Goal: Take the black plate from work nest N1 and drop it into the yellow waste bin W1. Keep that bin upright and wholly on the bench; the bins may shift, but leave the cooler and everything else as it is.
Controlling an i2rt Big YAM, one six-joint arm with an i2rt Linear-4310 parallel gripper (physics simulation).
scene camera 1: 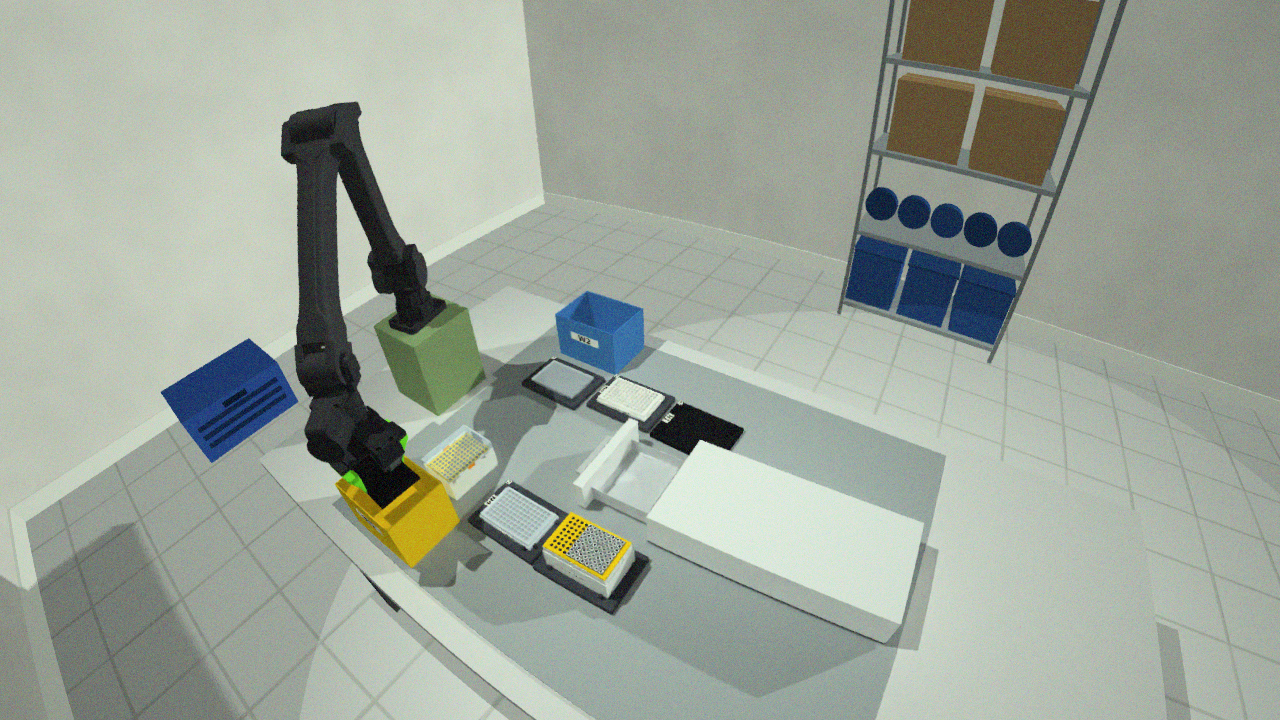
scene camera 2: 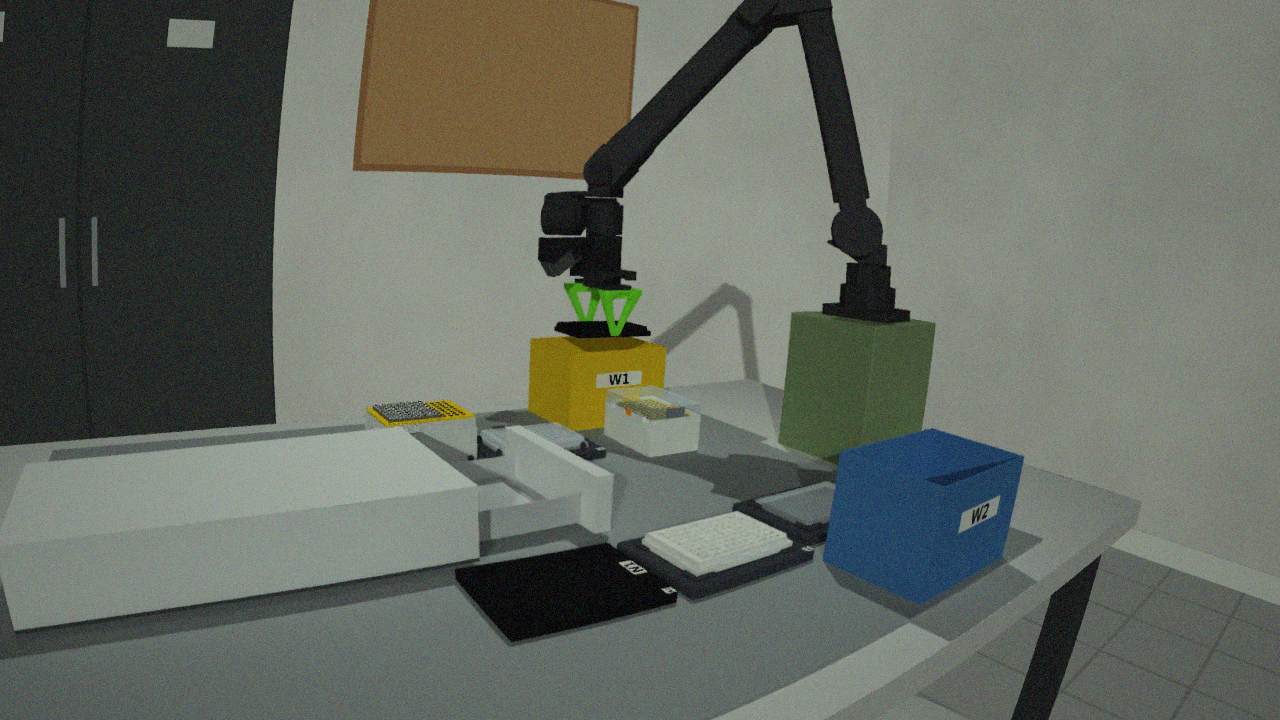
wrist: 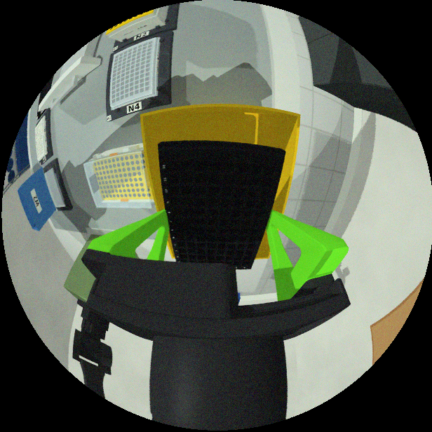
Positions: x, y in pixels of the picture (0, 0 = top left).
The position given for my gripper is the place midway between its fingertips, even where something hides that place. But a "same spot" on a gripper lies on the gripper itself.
my gripper: scene camera 1 383, 476; scene camera 2; wrist
black plate: scene camera 1 383, 487; scene camera 2; wrist
yellow waste bin W1: scene camera 1 410, 526; scene camera 2 568, 378; wrist 253, 124
same spot on my gripper: [scene camera 2: 606, 290] = [wrist: 86, 248]
same spot on black plate: [wrist: 218, 195] = [scene camera 2: 586, 325]
